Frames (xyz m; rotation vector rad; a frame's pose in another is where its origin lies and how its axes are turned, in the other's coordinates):
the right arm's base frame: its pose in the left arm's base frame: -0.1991 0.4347 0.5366 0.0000 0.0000 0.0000
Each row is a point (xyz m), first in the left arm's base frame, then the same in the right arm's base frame.
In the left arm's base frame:
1: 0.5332 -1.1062 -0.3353
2: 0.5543 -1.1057 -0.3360
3: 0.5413 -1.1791 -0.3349
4: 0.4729 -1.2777 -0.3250
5: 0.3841 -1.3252 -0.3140
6: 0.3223 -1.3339 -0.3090
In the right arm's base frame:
1: 0.7323 -1.5409 -0.8719
2: 0.7534 -1.5404 -0.8726
3: 0.7404 -1.6138 -0.8715
4: 0.6720 -1.7124 -0.8616
5: 0.5832 -1.7599 -0.8506
6: 0.5214 -1.7686 -0.8456

